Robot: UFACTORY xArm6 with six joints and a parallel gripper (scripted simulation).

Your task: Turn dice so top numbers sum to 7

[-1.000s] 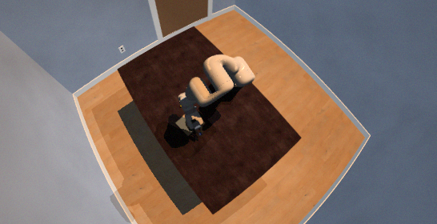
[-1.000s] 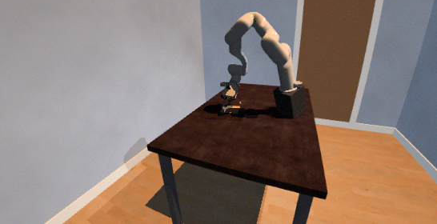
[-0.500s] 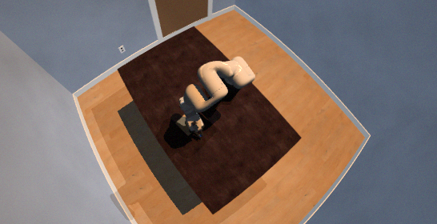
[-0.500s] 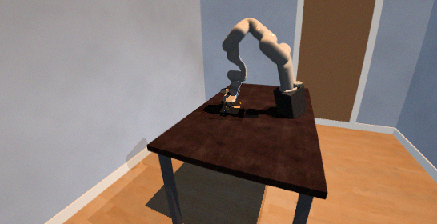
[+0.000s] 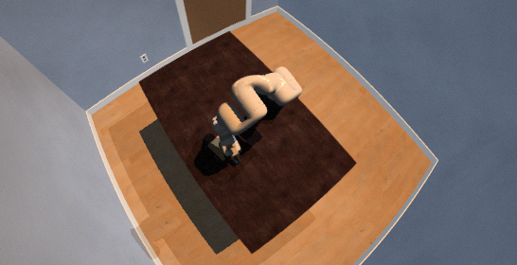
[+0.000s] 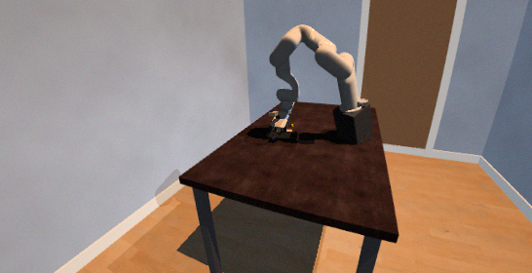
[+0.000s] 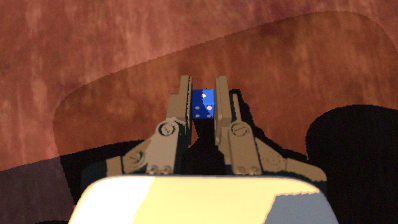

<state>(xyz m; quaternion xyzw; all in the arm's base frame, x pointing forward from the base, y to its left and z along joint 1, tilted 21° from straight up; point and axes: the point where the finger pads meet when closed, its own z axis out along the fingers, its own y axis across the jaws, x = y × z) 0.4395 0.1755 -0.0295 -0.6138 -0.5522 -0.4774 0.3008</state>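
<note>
My gripper is now 1 cm to the right of the blue die and 1 cm above it. Also, from my hand: mat (13 cm to the right, 4 cm below, 1 cm ahead); yellow die (28 cm to the right, 3 cm below, 3 cm behind); black die (15 cm to the right, 9 cm behind, 3 cm below).
</note>
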